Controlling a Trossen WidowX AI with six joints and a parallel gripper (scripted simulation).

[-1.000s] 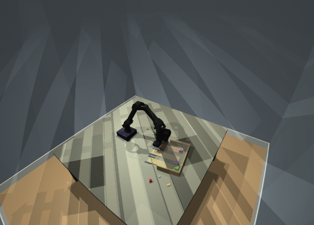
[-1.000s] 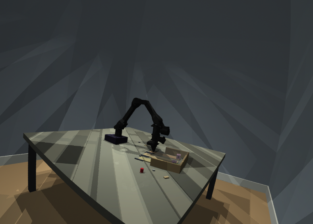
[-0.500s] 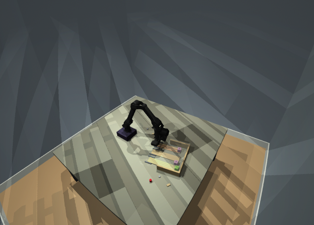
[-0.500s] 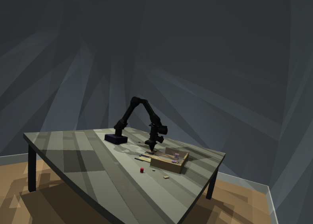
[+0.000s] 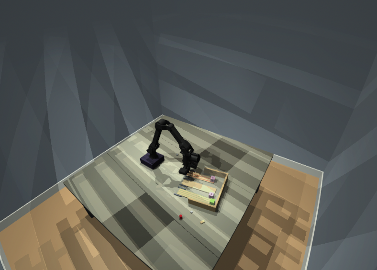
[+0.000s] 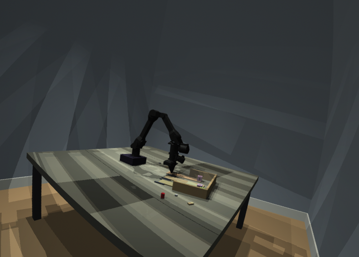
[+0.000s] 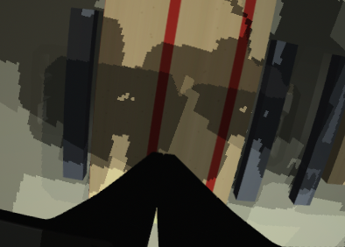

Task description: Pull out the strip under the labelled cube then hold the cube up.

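The red-lined strip lies 90 mm ahead of my gripper tip and 40 mm to the left of it. From my gripper tip the other things lie so: grey piece 270 mm ahead, 220 mm to the right.
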